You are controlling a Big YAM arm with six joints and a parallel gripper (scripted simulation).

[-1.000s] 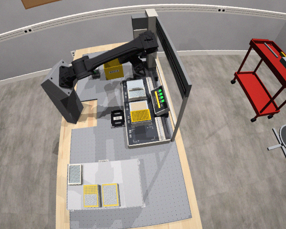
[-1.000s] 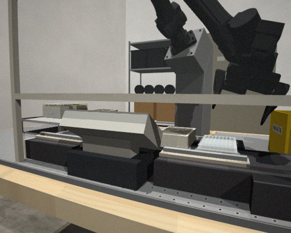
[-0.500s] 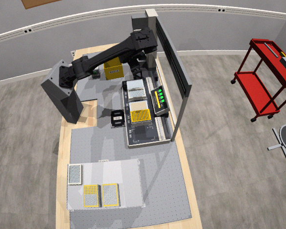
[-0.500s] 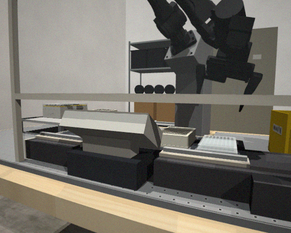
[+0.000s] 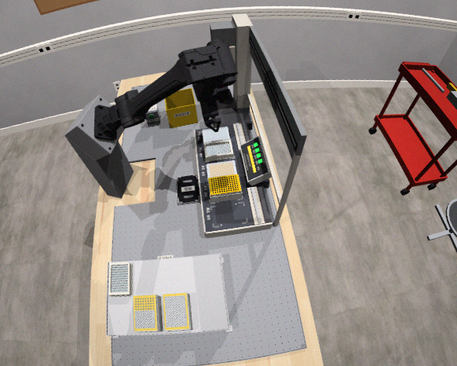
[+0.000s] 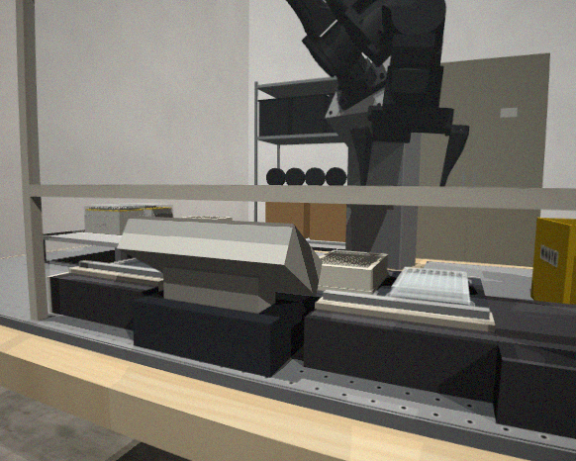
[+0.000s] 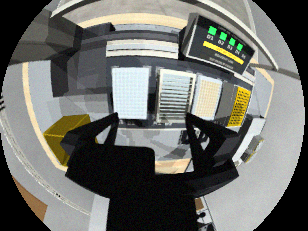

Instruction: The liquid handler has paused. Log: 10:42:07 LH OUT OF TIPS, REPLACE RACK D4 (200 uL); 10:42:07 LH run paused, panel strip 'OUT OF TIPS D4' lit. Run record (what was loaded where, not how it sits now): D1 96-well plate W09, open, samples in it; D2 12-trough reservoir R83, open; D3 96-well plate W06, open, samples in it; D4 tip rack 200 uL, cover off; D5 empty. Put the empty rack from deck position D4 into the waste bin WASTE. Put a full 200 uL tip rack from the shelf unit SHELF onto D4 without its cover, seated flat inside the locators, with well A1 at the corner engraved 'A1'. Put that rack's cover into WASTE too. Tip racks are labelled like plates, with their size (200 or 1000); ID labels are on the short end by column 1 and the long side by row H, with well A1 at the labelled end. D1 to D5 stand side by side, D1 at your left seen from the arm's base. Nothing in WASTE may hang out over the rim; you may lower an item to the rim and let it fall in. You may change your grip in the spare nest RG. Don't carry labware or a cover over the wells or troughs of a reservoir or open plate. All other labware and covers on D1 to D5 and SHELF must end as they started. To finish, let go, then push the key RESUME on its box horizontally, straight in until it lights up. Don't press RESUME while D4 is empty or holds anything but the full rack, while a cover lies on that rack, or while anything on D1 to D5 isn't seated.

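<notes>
Right now my hand is 560 mm past the clear cover, 550 mm to the left of it and 60 mm above it. Also, from my hand: reservoir 120 mm below, 60 mm to the right, 30 mm behind; then tan plate 150 mm to the right, 120 mm below, 80 mm behind; then clear plate 120 mm below, 40 mm to the left, 20 mm ahead.
</notes>
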